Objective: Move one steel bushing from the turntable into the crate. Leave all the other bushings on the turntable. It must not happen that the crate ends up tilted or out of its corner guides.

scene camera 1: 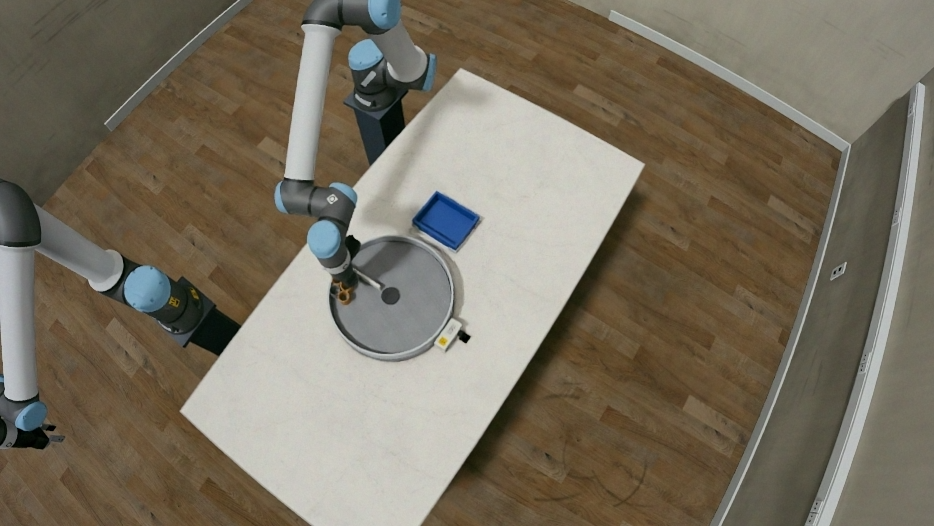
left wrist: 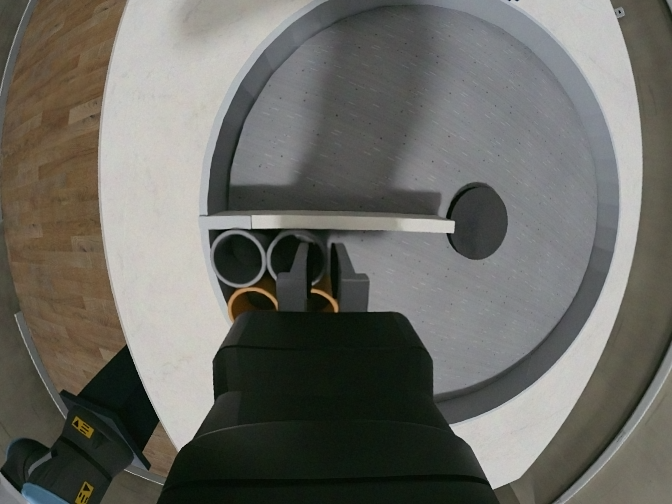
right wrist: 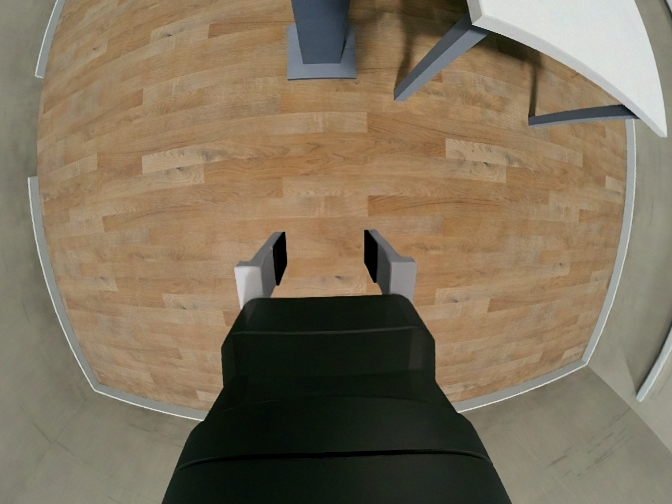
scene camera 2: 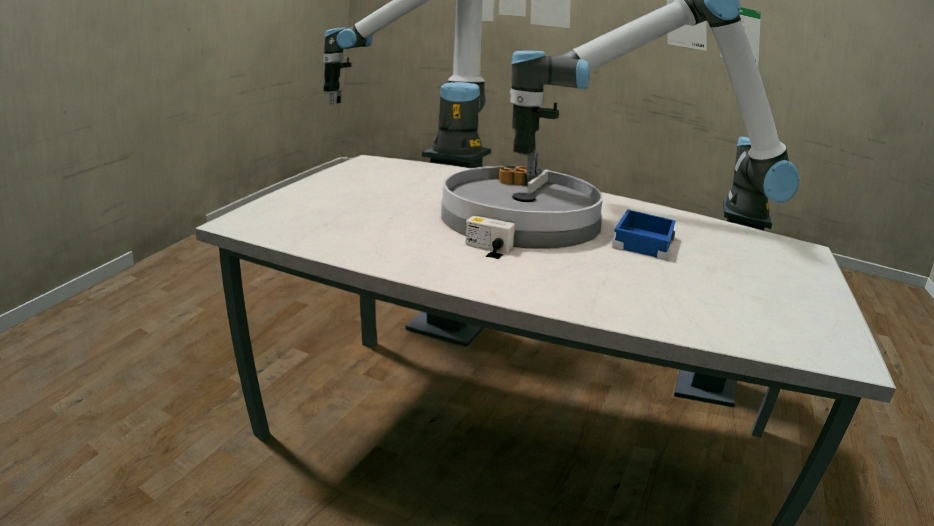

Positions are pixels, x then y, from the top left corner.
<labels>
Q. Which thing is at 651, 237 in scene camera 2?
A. A blue crate.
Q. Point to a steel bushing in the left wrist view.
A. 228, 269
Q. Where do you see an orange bushing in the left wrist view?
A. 238, 303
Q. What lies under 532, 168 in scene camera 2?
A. My left gripper.
</labels>
